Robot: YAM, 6 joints.
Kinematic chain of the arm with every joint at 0, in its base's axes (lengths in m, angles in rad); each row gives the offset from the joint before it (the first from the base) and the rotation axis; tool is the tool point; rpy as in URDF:
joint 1: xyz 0 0 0.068 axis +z
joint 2: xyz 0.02 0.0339 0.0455 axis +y
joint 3: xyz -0.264 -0.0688 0 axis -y
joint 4: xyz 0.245 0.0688 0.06 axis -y
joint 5: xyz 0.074 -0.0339 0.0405 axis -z
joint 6: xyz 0.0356 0 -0.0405 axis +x
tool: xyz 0 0 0 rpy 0 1.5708 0
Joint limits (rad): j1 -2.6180..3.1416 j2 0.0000..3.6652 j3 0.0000..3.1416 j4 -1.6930..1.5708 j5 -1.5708..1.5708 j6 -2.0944..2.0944
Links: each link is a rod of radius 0.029 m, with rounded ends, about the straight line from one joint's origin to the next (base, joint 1, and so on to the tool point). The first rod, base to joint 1, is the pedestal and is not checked.
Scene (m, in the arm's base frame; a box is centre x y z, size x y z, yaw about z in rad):
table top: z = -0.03
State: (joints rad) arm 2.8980 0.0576 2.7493 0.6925 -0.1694 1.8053
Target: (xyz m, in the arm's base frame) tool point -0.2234 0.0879 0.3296
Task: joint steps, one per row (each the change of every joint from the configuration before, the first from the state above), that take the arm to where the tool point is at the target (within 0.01 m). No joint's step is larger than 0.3 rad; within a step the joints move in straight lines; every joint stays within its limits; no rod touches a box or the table.
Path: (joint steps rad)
1: -0.0219 0.1360 -0.2794 -0.0857 0.0030 0.0000
2: -0.0219 0.1360 -0.2794 -0.0858 0.0030 0.0000
3: -0.0218 0.1359 -0.2794 -0.0857 0.0030 0.0000
4: -0.0219 0.1360 -0.2794 -0.0858 0.0031 0.0000
5: -0.0219 0.1360 -0.2794 -0.0857 0.0030 0.0000
6: -0.0219 0.1360 -0.2794 -0.0858 0.0030 0.0000
7: -0.0219 0.1360 -0.2794 -0.0857 0.0030 0.0000

